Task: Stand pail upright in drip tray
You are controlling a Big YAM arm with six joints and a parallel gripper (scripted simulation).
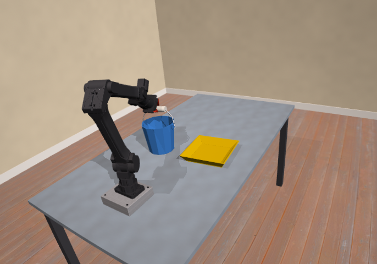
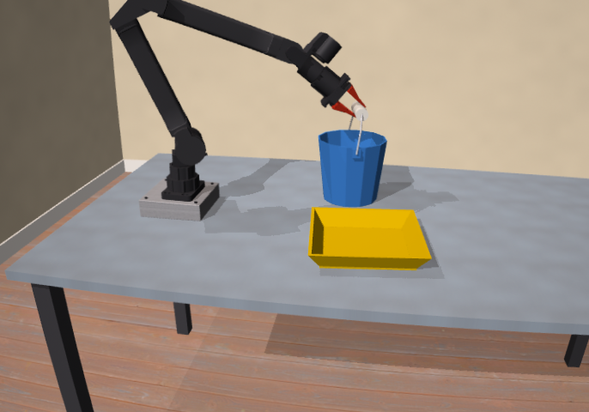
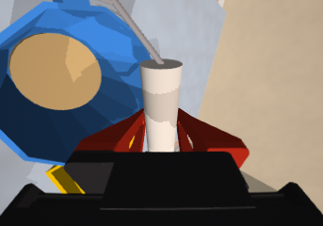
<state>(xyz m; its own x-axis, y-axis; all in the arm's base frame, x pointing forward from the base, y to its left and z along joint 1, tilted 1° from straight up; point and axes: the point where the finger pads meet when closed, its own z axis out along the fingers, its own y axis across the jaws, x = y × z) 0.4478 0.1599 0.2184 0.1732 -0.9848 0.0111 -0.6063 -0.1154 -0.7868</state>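
Right now my hand is 10 cm above the blue pail and 1 cm past it. Also, from my hand: pail handle (3 cm below); yellow drip tray (31 cm to the right, 24 cm below, 4 cm ahead).
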